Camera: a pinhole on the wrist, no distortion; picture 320 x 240 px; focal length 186.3 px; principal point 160.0 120.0 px. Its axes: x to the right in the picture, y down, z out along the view. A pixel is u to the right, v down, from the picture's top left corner.
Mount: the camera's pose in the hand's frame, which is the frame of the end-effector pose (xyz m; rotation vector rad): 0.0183 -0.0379 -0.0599 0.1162 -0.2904 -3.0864
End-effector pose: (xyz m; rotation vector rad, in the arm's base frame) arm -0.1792 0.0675 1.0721 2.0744 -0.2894 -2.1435
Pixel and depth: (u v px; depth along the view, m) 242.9 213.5 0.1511
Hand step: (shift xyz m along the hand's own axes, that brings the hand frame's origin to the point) -0.0581 -0.0875 0.0976
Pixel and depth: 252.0 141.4 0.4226
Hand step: -0.2211 -0.0171 0.3484
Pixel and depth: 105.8 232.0 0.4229
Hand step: 0.1160 -0.2037 0.4108
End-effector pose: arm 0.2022 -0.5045 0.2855 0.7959 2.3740 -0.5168
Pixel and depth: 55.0 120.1 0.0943
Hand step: 0.0639 -0.0181 0.0363
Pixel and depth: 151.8 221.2 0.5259
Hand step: 0.0094 -0.2201 0.5106
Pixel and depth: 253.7 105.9 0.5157
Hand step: -0.2817 0.0837 0.4196
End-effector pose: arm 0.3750 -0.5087 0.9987 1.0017 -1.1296 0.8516
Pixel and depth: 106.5 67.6 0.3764
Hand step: 0.0932 0.1406 0.2966
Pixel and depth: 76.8 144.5 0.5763
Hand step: 0.2321 0.0060 0.5371
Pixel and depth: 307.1 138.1 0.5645
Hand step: -0.4682 -0.0081 0.4719
